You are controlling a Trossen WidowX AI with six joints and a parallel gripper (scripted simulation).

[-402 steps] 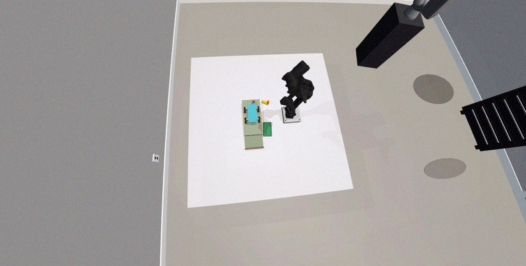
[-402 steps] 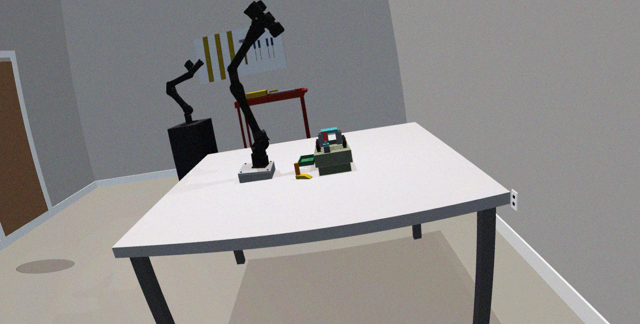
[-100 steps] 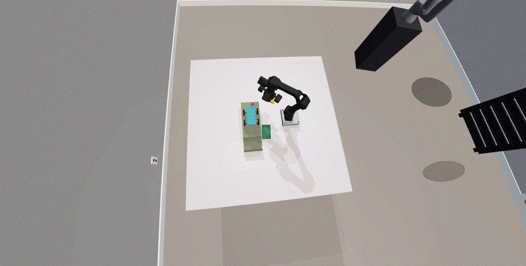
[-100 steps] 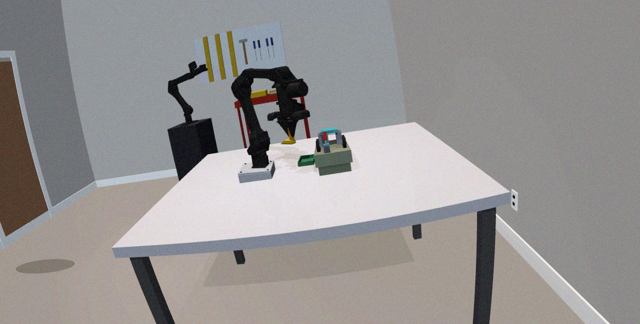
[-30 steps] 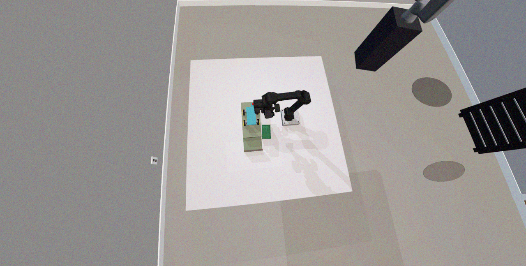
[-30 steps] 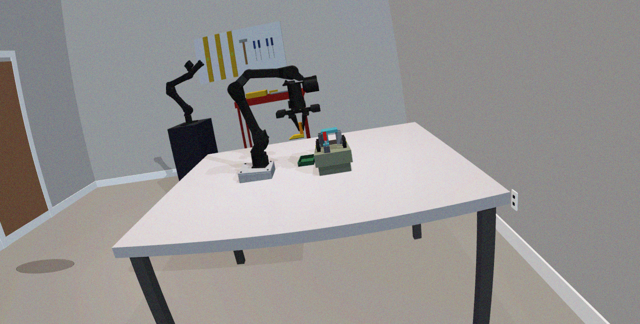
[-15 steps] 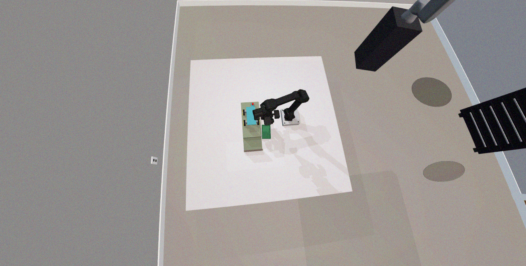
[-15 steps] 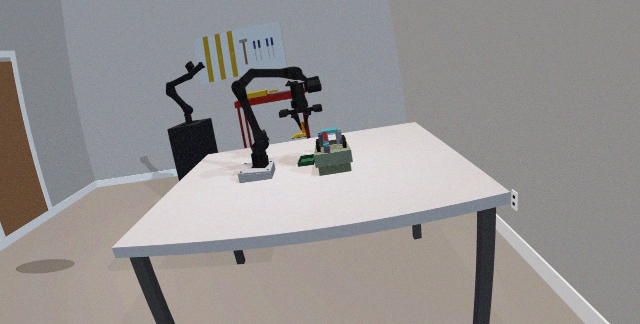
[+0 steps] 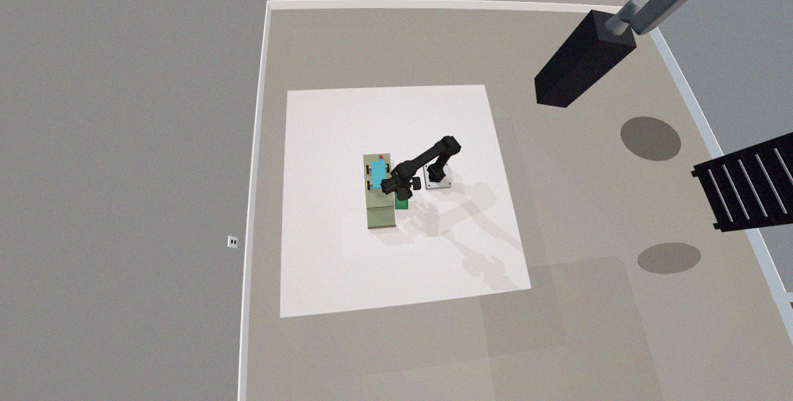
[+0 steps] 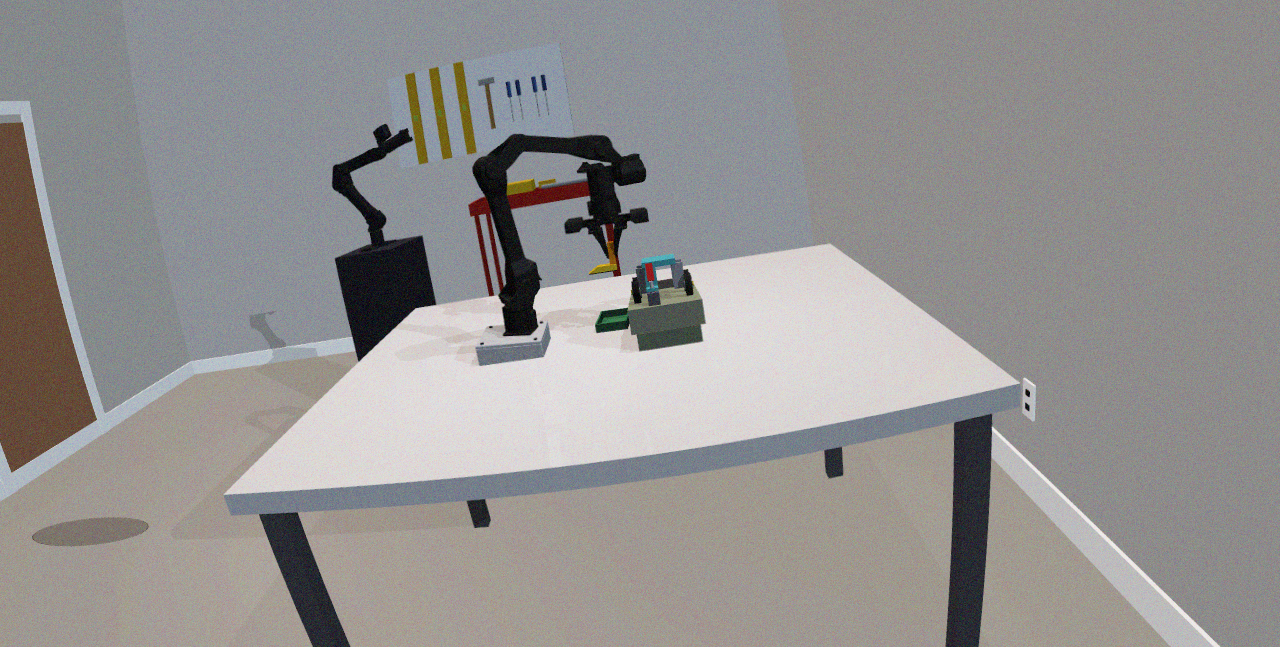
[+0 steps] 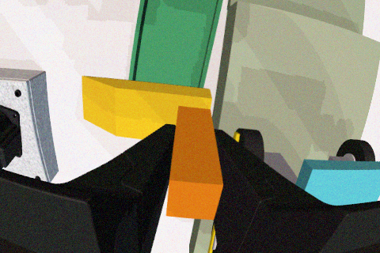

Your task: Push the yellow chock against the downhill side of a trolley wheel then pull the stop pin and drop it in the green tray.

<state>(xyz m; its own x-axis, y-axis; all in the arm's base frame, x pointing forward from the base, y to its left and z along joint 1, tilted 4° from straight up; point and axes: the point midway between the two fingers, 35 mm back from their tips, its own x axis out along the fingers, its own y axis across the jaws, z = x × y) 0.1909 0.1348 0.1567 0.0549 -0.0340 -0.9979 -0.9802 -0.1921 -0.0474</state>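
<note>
The red-headed stop pin lies 120 mm ahead of my gripper tip, 180 mm to the right of it and 30 mm below it. Also, from my gripper tip: cyan trolley 120 mm ahead, 70 mm to the right, 50 mm below; then yellow chock 20 mm behind, 10 mm below; then green tray 20 mm behind, 10 mm to the left, 160 mm below.
</note>
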